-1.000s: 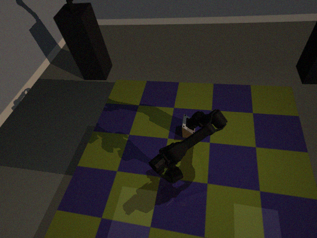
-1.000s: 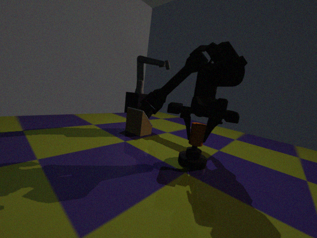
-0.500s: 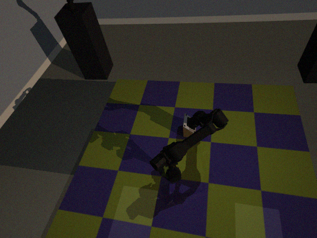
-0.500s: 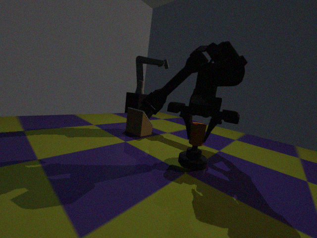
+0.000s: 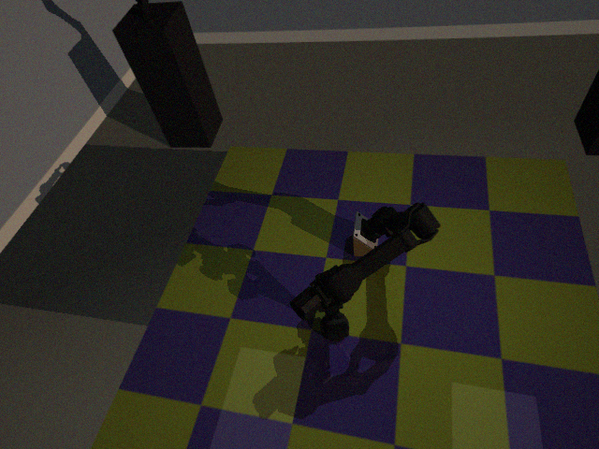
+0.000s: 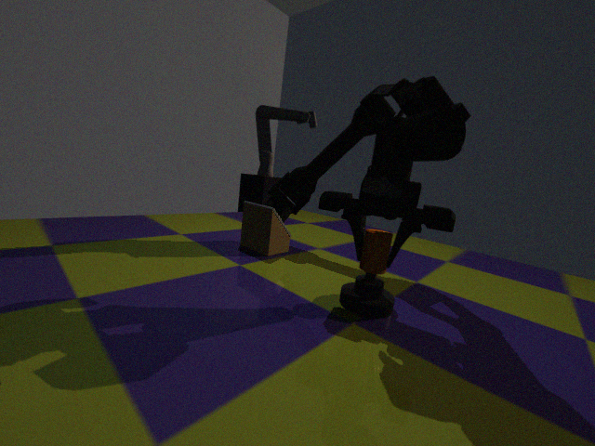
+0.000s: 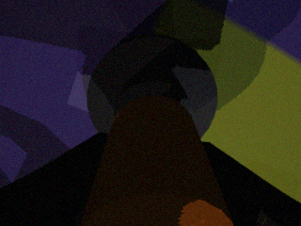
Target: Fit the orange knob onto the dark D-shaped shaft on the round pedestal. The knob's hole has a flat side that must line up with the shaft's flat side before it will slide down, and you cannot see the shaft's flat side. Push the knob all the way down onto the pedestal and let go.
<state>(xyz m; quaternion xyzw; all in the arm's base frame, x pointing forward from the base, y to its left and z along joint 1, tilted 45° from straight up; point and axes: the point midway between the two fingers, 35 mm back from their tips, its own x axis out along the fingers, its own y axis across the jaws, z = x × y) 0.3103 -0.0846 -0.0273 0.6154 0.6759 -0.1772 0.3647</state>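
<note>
My gripper tip is now 20 mm below the orange knob. Round my gripper tip: dark pedestal 40 mm below.
</note>
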